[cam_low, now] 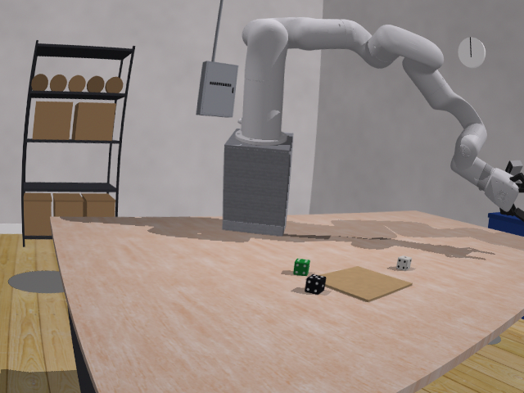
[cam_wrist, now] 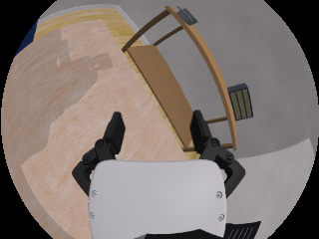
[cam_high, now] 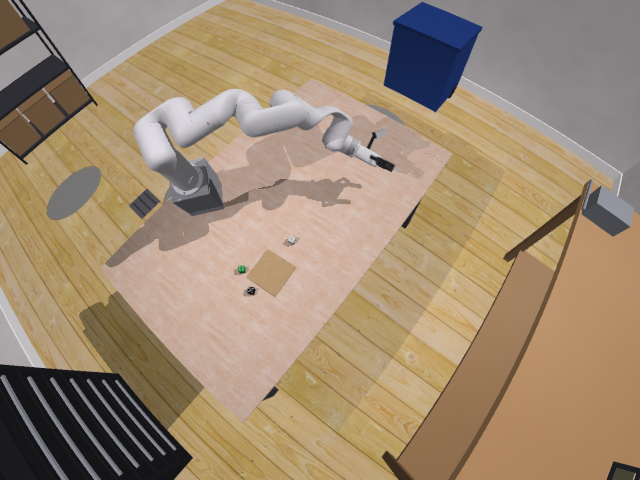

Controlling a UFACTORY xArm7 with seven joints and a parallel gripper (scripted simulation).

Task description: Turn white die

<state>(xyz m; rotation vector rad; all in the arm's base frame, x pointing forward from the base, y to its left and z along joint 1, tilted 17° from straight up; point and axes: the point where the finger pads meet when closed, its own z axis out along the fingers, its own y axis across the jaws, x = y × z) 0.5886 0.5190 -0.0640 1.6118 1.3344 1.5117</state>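
Right now my hand is 69 cm to the left of the black die, 18 cm past it and 13 cm above it. From my hand the other things lie so: green die: 65 cm to the right, 27 cm behind, 13 cm below; brown mat: 59 cm to the right, 17 cm behind, 14 cm below; white die: 44 cm to the right, 18 cm behind, 13 cm below.
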